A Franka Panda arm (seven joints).
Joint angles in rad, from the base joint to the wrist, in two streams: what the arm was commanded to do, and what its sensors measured. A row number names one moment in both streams.
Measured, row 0:
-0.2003 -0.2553 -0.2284 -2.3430 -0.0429 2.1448 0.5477
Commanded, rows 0 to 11:
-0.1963 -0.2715 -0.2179 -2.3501 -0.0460 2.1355 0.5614
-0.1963 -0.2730 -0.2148 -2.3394 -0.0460 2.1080 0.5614
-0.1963 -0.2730 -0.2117 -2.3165 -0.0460 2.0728 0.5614
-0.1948 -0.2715 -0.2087 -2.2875 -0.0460 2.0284 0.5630
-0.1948 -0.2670 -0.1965 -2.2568 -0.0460 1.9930 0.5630
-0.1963 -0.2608 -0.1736 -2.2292 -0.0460 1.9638 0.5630
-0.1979 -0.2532 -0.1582 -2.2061 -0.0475 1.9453 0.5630
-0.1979 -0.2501 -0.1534 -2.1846 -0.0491 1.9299 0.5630
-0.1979 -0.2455 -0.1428 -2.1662 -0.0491 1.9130 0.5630
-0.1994 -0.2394 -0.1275 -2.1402 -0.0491 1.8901 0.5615
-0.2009 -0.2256 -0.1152 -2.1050 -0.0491 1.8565 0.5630
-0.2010 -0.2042 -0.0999 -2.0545 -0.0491 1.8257 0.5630
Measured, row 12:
-0.1939 -0.2567 -0.1428 -2.1750 -0.0429 1.9171 0.5478
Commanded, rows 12 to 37:
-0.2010 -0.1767 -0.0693 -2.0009 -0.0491 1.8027 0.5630
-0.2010 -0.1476 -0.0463 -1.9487 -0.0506 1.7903 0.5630
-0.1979 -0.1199 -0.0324 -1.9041 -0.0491 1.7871 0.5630
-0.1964 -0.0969 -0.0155 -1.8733 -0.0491 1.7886 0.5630
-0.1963 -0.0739 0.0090 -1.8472 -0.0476 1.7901 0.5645
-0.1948 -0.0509 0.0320 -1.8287 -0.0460 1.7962 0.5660
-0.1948 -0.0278 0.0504 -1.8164 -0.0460 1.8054 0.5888
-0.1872 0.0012 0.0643 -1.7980 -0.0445 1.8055 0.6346
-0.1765 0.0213 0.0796 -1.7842 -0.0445 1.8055 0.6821
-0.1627 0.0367 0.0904 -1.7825 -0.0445 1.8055 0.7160
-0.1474 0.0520 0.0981 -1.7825 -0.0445 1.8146 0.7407
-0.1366 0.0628 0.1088 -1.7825 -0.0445 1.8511 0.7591
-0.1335 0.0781 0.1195 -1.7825 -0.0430 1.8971 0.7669
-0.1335 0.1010 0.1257 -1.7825 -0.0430 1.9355 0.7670
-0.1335 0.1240 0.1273 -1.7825 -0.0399 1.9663 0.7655
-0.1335 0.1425 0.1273 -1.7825 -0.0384 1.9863 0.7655
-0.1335 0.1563 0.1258 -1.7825 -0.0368 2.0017 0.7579
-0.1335 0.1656 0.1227 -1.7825 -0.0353 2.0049 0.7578
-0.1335 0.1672 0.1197 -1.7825 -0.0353 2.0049 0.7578
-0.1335 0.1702 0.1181 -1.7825 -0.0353 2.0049 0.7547
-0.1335 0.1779 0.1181 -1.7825 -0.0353 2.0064 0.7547
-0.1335 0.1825 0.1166 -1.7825 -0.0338 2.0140 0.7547
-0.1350 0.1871 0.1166 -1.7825 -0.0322 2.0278 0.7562
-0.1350 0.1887 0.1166 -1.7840 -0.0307 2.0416 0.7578
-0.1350 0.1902 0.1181 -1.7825 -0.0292 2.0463 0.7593
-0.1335 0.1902 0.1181 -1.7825 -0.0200 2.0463 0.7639
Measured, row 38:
-0.1307 0.1828 0.1135 -1.7965 -0.0414 2.0284 0.7565
